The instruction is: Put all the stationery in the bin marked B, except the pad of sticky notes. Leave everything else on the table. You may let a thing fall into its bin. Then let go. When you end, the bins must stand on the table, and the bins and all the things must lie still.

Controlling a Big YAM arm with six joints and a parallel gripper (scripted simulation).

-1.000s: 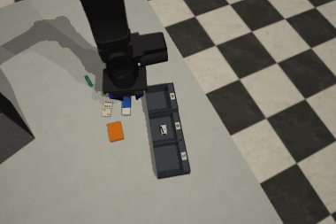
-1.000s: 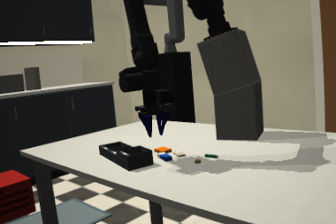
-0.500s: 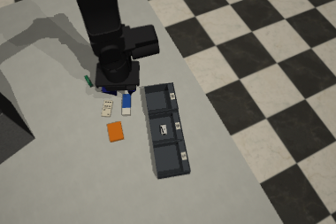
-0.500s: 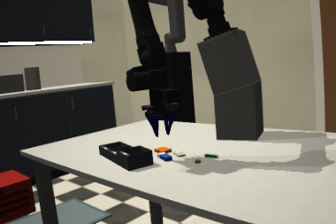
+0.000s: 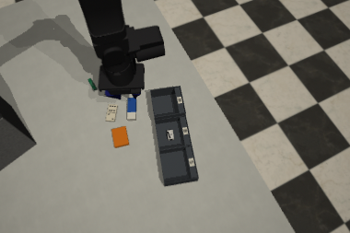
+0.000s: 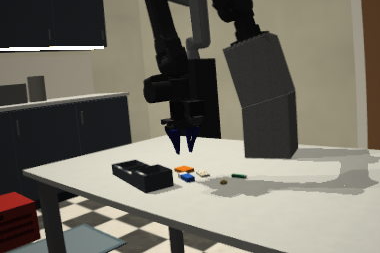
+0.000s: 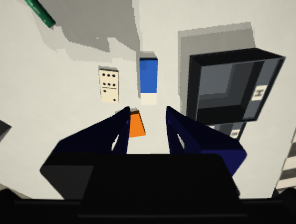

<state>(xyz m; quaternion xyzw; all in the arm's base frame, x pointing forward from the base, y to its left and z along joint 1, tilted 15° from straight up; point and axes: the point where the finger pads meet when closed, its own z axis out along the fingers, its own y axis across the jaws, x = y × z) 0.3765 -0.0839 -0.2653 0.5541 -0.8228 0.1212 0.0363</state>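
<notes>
Now: the eraser 1 cm to the right of my hand and 8 cm below it. Also, from my hand: domino 5 cm behind, 1 cm to the left, 8 cm below; then orange sticky-note pad 6 cm behind, 6 cm to the right, 8 cm below; then brass nut 2 cm behind, 12 cm to the left, 8 cm below.
</notes>
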